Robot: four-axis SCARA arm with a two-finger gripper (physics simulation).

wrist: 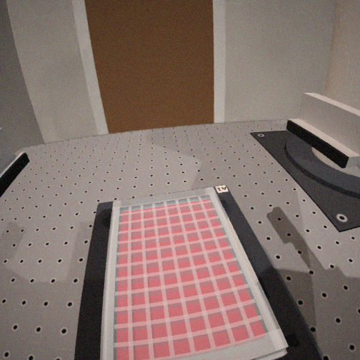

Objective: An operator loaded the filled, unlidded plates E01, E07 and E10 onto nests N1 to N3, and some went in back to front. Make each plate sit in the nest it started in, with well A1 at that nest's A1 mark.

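A filled plate [182,265] with a grid of pink-red wells and a clear-white rim sits in a black nest [90,300], low in the wrist view, its long side running away from me. A small white tag [221,189], which seems to carry A1 upside down, is at the nest's far right corner. The plate's label and near end do not show, and I cannot tell which corner holds well A1. My gripper [158,120] is open and empty, its fingers wide apart at the left and right edges, above and outside the plate's sides. The other two plates do not show.
A dark base plate [305,187] with a round flange and screws lies at the right, partly behind the right finger. The perforated table top [165,165] extends to grey walls and a brown panel [155,65] at the back. Shadows fall right of the nest.
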